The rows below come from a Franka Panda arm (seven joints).
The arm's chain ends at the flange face. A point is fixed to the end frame.
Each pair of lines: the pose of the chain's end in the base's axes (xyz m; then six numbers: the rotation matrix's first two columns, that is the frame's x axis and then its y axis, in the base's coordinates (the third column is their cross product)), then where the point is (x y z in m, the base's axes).
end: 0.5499, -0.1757, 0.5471, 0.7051, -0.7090, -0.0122, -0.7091, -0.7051, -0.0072
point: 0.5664 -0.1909 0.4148
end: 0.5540, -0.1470, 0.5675, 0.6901, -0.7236, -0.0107, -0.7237, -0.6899, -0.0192
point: 0.5714 -0.1616 0.4353
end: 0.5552, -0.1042, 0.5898, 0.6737, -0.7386, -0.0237, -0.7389, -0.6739, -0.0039
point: 0.5696 -0.1193 0.4573
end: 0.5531, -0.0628, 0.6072, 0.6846, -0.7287, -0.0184, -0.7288, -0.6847, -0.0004
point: 0.5679 -0.0785 0.4748
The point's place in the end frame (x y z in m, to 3 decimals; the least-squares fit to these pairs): 0.024 0.000 0.132
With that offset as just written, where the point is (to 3 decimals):
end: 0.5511, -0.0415, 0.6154, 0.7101, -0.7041, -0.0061, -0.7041, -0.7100, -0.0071
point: 0.568 -0.057 0.483
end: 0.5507, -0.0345, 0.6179, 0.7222, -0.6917, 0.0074, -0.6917, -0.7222, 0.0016
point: 0.569 -0.052 0.486
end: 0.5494, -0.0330, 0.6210, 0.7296, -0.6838, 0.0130, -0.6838, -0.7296, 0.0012
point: 0.568 -0.051 0.489
